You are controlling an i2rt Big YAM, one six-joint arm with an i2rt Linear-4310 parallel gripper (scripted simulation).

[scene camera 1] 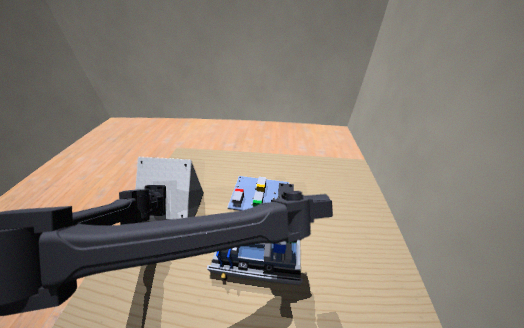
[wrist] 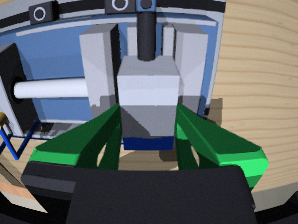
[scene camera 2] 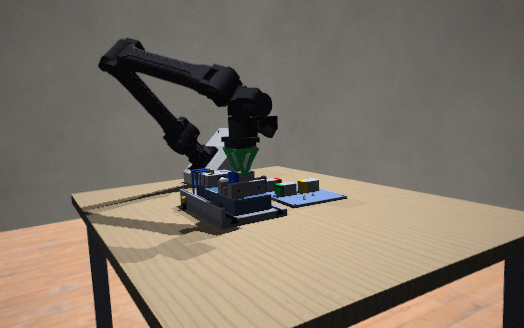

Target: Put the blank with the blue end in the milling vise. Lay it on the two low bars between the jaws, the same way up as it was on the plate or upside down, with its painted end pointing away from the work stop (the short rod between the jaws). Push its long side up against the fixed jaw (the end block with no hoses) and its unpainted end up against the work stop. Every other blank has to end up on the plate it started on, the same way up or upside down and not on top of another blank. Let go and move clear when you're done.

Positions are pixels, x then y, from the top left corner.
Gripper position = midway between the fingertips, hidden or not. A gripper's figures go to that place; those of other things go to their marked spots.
My gripper [wrist: 148,111] is 13 cm from the lens. A dark work stop rod [wrist: 146,24] is 12 cm from the lens.
